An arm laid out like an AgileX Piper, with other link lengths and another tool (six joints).
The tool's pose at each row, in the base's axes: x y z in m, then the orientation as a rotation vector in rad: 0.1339, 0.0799, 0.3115, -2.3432, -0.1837, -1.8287; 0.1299, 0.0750, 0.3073, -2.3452, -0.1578, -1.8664; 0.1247, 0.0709, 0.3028, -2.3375, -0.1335, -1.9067; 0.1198, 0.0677, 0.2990, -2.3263, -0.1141, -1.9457; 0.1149, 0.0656, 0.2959, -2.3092, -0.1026, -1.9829; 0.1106, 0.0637, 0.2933, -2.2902, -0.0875, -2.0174; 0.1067, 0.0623, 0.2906, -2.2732, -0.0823, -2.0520; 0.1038, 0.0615, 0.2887, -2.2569, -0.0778, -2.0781; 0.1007, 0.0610, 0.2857, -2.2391, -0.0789, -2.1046; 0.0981, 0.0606, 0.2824, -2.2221, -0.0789, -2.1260
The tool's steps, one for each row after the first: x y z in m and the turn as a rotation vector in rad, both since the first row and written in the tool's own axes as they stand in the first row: -0.0050, 0.0042, -0.0038, -0.0296, 0.0189, -0.0020; -0.0106, 0.0075, -0.0085, -0.0541, 0.0430, -0.0025; -0.0155, 0.0098, -0.0129, -0.0742, 0.0676, -0.0041; -0.0197, 0.0111, -0.0173, -0.0872, 0.0934, -0.0071; -0.0233, 0.0122, -0.0211, -0.0994, 0.1189, -0.0066; -0.0268, 0.0130, -0.0245, -0.1095, 0.1428, -0.0125; -0.0294, 0.0133, -0.0269, -0.1155, 0.1624, -0.0155; -0.0330, 0.0133, -0.0293, -0.1189, 0.1824, -0.0212; -0.0369, 0.0134, -0.0310, -0.1206, 0.1999, -0.0244
